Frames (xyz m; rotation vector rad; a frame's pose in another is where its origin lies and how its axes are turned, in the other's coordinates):
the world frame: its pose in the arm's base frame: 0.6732 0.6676 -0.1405 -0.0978 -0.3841 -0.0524
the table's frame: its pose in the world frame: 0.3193 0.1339 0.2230 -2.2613 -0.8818 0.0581
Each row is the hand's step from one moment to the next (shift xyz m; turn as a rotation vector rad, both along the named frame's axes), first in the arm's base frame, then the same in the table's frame.
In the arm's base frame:
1: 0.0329 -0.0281 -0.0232 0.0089 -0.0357 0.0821
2: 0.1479 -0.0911 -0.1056 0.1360 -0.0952 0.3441
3: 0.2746 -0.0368 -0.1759 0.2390 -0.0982 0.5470
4: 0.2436 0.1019 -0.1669 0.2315 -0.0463 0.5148
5: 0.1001 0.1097 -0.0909 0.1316 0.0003 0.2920
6: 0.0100 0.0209 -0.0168 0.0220 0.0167 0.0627
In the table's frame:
1: -0.0043 0.0484 0.0073 0.0190 0.0023 -0.0879
2: 0.0012 0.1965 0.0521 0.1796 0.0490 -0.3336
3: 0.0904 0.2783 0.1485 0.3330 0.0624 -0.5012
4: 0.1566 0.1688 0.2110 0.3456 0.0356 -0.4472
5: 0.0958 0.0353 0.1410 0.2122 0.0043 -0.2398
6: 0.0123 -0.0001 0.0258 0.0513 -0.0137 -0.0432

